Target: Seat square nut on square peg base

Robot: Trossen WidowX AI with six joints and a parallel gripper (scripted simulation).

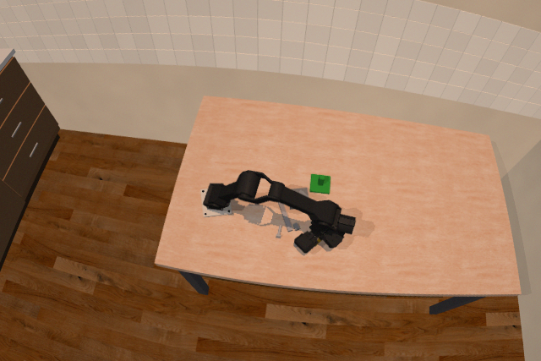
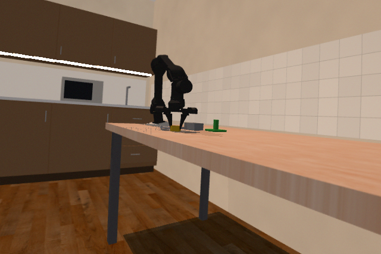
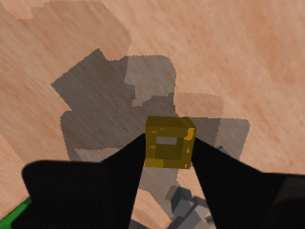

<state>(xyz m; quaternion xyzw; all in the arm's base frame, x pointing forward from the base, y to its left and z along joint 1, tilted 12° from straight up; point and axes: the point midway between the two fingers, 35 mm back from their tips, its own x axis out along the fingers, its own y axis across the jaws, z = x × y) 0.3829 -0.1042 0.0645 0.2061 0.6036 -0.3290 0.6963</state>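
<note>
My hand is 7 cm past the grey block, 16 cm to the right of it and 3 cm above it. The rest, counted from my hand: grey bar (12 cm behind, 10 cm to the left, 4 cm below).
</note>
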